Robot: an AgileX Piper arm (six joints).
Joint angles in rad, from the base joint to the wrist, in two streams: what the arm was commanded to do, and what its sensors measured. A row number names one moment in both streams.
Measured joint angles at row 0:
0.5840 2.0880 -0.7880 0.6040 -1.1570 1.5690
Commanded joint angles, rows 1 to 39:
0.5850 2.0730 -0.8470 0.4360 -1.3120 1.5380
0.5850 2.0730 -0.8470 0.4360 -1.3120 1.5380
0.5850 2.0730 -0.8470 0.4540 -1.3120 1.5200
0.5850 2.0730 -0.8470 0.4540 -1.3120 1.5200
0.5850 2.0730 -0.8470 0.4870 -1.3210 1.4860
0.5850 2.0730 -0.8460 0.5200 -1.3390 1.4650
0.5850 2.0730 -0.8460 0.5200 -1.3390 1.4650
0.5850 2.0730 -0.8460 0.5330 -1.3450 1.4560
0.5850 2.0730 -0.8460 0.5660 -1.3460 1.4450
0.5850 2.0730 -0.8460 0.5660 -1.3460 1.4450
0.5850 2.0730 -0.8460 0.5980 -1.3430 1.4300
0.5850 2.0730 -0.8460 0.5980 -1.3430 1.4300
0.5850 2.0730 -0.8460 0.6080 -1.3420 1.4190
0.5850 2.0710 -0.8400 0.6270 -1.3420 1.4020
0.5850 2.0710 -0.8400 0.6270 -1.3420 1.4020
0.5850 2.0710 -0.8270 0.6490 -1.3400 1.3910
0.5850 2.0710 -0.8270 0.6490 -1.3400 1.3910
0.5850 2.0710 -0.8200 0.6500 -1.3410 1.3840
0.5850 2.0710 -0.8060 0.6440 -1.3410 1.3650
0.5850 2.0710 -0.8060 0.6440 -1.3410 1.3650
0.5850 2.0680 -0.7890 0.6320 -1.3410 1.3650
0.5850 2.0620 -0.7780 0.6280 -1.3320 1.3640
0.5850 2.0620 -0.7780 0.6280 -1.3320 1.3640
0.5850 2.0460 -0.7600 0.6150 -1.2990 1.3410
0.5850 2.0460 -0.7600 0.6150 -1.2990 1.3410
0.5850 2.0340 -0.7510 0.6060 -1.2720 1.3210
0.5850 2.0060 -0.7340 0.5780 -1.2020 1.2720
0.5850 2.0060 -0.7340 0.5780 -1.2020 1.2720
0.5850 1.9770 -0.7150 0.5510 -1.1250 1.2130
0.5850 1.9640 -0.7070 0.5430 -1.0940 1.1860
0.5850 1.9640 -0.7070 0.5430 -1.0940 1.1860
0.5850 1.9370 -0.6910 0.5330 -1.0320 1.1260
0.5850 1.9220 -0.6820 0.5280 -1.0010 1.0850
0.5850 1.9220 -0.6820 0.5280 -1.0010 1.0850
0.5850 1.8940 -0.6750 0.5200 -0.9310 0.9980
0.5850 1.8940 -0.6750 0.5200 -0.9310 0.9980
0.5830 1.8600 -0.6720 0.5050 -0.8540 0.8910
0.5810 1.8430 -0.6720 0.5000 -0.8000 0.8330
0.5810 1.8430 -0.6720 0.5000 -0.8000 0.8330
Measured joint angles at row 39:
0.5860 1.8930 -0.6760 0.5290 -0.9230 0.9970
